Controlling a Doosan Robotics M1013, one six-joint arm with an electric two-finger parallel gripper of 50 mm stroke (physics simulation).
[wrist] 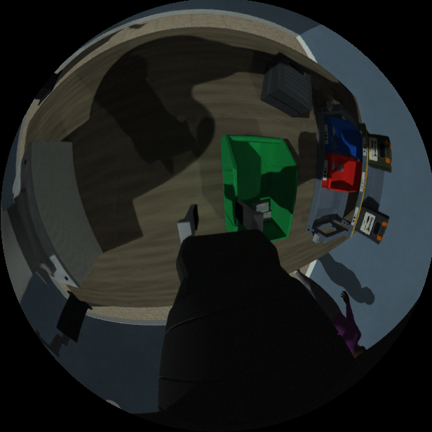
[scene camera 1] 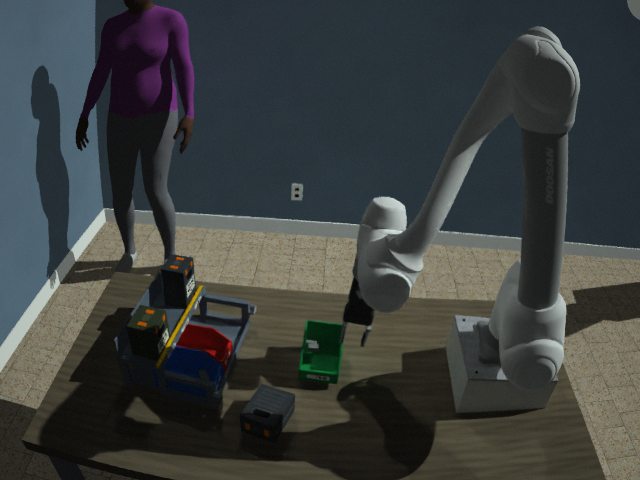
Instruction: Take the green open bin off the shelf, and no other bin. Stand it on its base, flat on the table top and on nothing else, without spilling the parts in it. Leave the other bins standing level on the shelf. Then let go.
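Frame: origin at the arm's base, x right, y ahead, z up, level; centimetres.
Where they show: gripper, fingertip midpoint: (scene camera 1: pixel 351 342).
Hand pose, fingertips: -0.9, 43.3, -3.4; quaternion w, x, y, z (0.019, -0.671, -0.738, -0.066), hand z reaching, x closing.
Note:
After its pixels a point has its place, as x, y, z.
The green open bin (scene camera 1: pixel 325 361) {-3.3, 49.5, -9.5} (wrist: pixel 260 155) is upright, away from the shelf (scene camera 1: pixel 227 301) {8.2, 80.3, -3.5} (wrist: pixel 334 204), at the middle of the table. Light grey parts (scene camera 1: pixel 311 344) {1.1, 54.2, -7.9} (wrist: pixel 263 206) lie inside it. Whether its base touches the table top cannot be told. My gripper (scene camera 1: pixel 354 334) {-0.9, 43.3, -3.4} (wrist: pixel 215 209) is open at the bin's side nearer the robot base. In the wrist view one finger overlaps the inside of the bin, and the other is outside its wall. The red bin (scene camera 1: pixel 206 338) {-5.3, 82.7, -7.6} (wrist: pixel 347 177) and blue bin (scene camera 1: pixel 188 361) {-15.9, 84.5, -8.2} (wrist: pixel 345 137) sit side by side on the shelf.
Two dark cases with orange marks, one (scene camera 1: pixel 178 281) {-1.6, 91.2, 7.5} (wrist: pixel 372 226) and another (scene camera 1: pixel 148 333) {-25.4, 90.1, 7.4} (wrist: pixel 379 152), stand at the shelf's back. A grey case (scene camera 1: pixel 268 410) {-29.8, 58.6, -5.2} (wrist: pixel 287 87) lies on the table in front. The white base block (scene camera 1: pixel 496 387) {-15.0, 3.2, -2.1} is right. A person (scene camera 1: pixel 144 77) stands behind the table.

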